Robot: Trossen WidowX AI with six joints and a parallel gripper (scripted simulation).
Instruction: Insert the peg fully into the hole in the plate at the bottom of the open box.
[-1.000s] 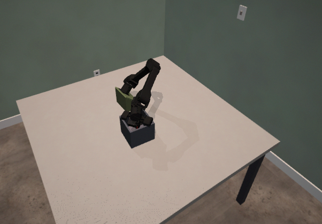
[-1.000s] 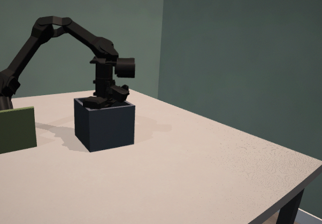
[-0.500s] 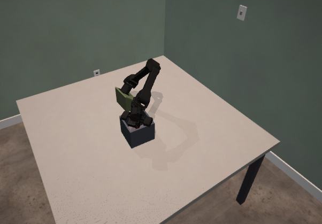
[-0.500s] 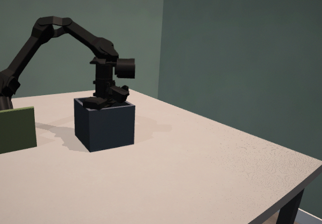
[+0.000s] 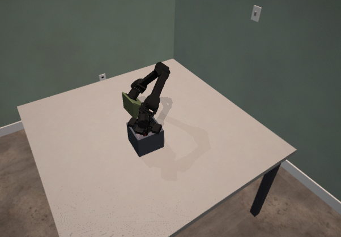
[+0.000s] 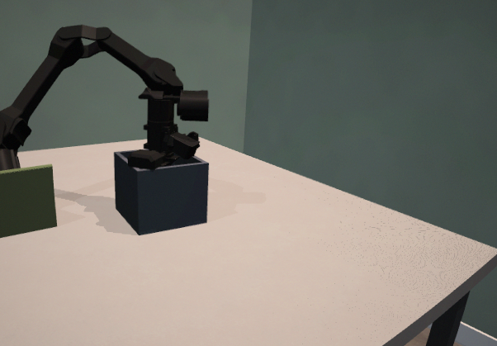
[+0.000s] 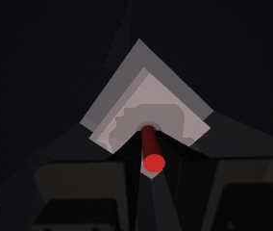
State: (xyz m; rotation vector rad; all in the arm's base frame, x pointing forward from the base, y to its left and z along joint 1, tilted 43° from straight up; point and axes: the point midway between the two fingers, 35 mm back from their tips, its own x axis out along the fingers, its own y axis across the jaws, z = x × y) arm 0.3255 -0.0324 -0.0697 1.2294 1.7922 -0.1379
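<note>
My hand is 4 cm above the red peg. Round my hand: pale grey plate (5 cm below).
</note>
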